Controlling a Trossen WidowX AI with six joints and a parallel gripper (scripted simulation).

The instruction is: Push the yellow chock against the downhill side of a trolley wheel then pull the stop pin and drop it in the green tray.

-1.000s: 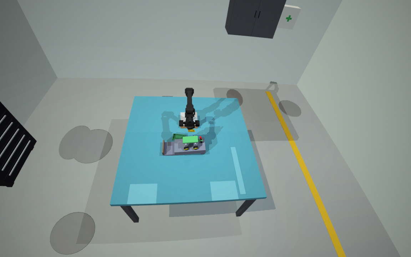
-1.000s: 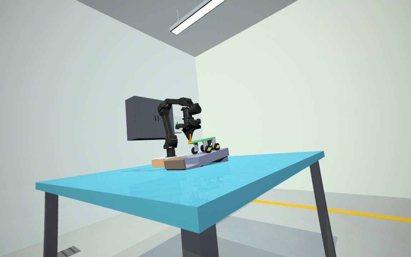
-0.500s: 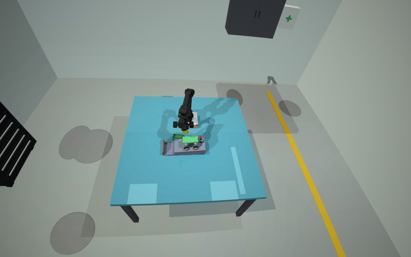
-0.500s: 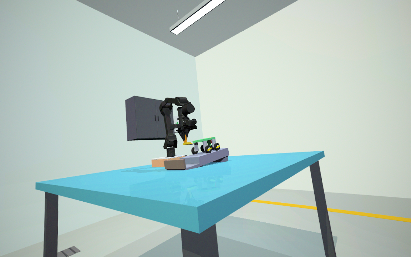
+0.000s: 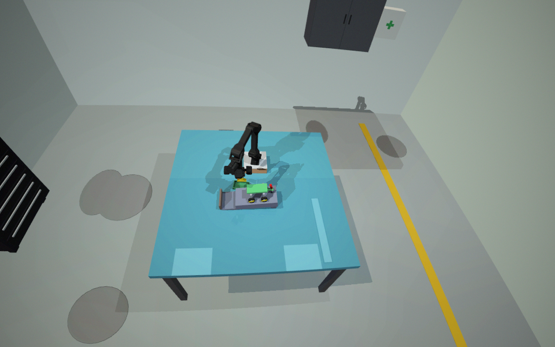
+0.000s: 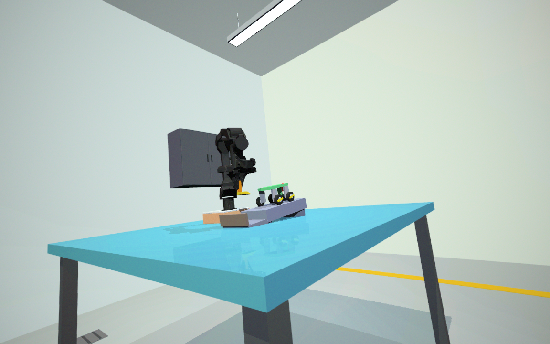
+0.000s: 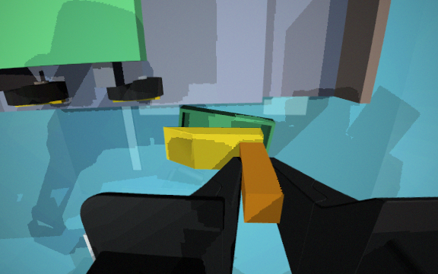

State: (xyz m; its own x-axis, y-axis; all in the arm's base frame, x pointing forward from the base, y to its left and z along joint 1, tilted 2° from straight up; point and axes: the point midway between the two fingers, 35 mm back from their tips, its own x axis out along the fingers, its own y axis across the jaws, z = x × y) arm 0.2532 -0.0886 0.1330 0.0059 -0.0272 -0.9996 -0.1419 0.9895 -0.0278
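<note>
Now: gripper tip 40 mm short of the red-headed stop pin, 240 mm to the right of it and 30 mm above it. Also, from my gripper tip: green-topped trolley: 70 mm ahead, 150 mm to the left, 40 mm below; then grey ramp: 70 mm ahead, 140 mm to the left, 110 mm below; then yellow chock: 20 mm to the left, 10 mm below.
</note>
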